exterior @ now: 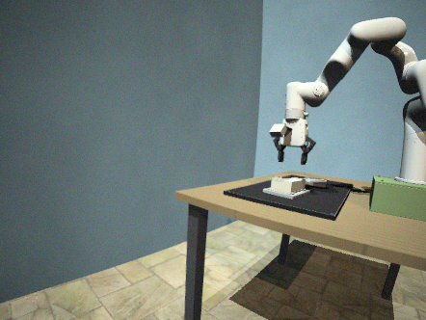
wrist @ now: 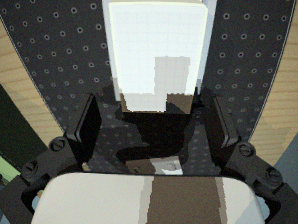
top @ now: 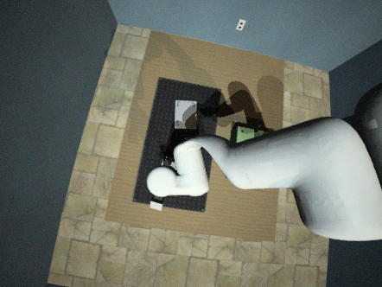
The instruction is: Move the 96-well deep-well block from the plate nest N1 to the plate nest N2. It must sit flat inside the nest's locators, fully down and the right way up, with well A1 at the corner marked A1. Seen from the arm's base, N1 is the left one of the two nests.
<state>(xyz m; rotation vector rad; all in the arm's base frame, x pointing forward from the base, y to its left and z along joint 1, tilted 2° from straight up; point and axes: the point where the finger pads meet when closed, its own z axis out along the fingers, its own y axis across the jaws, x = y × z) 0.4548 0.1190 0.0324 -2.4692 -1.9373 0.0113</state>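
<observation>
My gripper is now 9 cm above the 96-well deep-well block.
</observation>
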